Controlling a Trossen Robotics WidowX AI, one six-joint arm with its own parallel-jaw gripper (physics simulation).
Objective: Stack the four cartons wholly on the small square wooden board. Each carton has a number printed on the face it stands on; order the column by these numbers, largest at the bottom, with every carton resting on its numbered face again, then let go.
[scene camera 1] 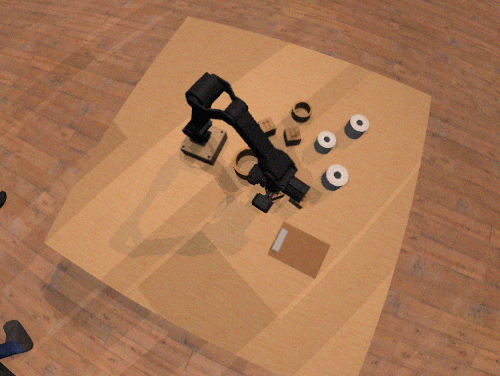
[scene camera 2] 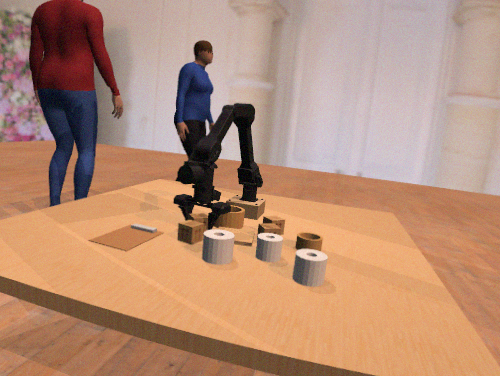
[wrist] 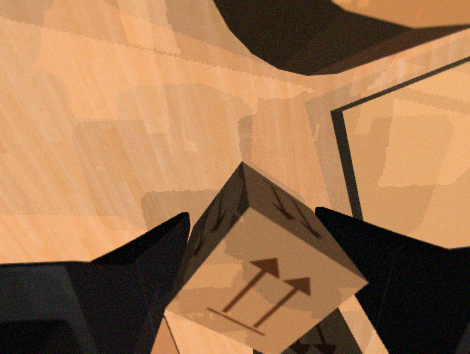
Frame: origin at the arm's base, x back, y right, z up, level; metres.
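Seen in the pictures: gripper, fingertip midpoint: [scene camera 1: 273, 191] [wrist: 252, 216]; arm's base, link origin: [scene camera 1: 200, 136] [scene camera 2: 248, 199].
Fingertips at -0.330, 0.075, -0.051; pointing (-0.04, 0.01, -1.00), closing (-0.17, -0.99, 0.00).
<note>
Offsets run from my fingertips to a thing's middle, as dx, dy, dz. "*": to the spot under its first point.
My gripper [scene camera 1: 280, 195] [scene camera 2: 200, 215] [wrist: 252, 216] is shut on a brown carton {-0.005, +0.001, +0.021} [wrist: 265, 282] [scene camera 2: 200, 218] with two arrows printed on its top face. The carton is held low over the table, turned cornerwise between the fingers. A second carton {-0.096, -0.012, +0.021} [scene camera 2: 190, 231] [wrist: 315, 343] stands right beside it, on the side away from the arm's base. Two more cartons {+0.121, -0.222, +0.021} [scene camera 1: 267, 126] {+0.016, -0.227, +0.021} [scene camera 1: 292, 136] [scene camera 2: 274, 221] [scene camera 2: 269, 228] stand further back. The small square wooden board {+0.001, -0.121, +0.000} [wrist: 403, 159] [scene camera 2: 244, 238] lies flat just to the right of the gripper. In scene camera 1 the arm hides the held carton.
Three white rolls {-0.109, -0.254, +0.024} [scene camera 1: 324, 140] {-0.206, -0.375, +0.026} [scene camera 1: 357, 124] {-0.187, -0.132, +0.028} [scene camera 1: 335, 175] stand beyond the board. There are two brown rings, one {+0.021, -0.355, +0.014} [scene camera 1: 301, 111] at the back and one {+0.124, -0.057, +0.023} [scene camera 1: 243, 162] by the arm's base. A flat brown sheet {-0.168, +0.155, +0.000} [scene camera 1: 301, 253] carries a grey bar {* -0.088, +0.150, +0.006} [scene camera 1: 279, 239]. Two people [scene camera 2: 69, 92] [scene camera 2: 195, 97] stand behind the table.
</note>
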